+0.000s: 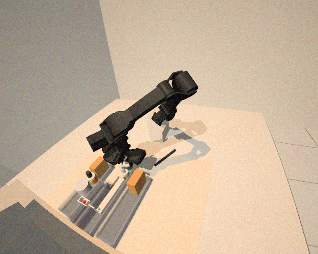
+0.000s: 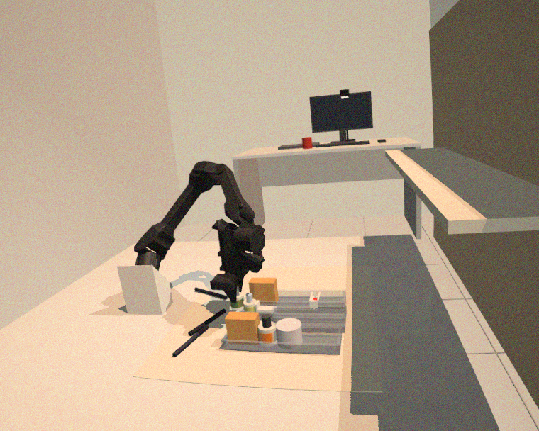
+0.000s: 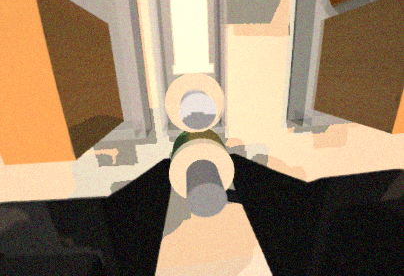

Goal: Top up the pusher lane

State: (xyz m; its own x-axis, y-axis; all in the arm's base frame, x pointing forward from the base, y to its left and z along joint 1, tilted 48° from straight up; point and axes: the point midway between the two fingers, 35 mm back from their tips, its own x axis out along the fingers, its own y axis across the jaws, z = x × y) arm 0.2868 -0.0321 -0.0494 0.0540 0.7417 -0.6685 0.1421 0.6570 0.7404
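Now: gripper tip 140 mm short of the cream pusher bar and 50 mm to the left of it. Round my gripper tip: red dot (210 mm ahead, 70 mm to the right, 20 mm above); then grey cylinder (150 mm to the right, 150 mm ahead, 20 mm below).
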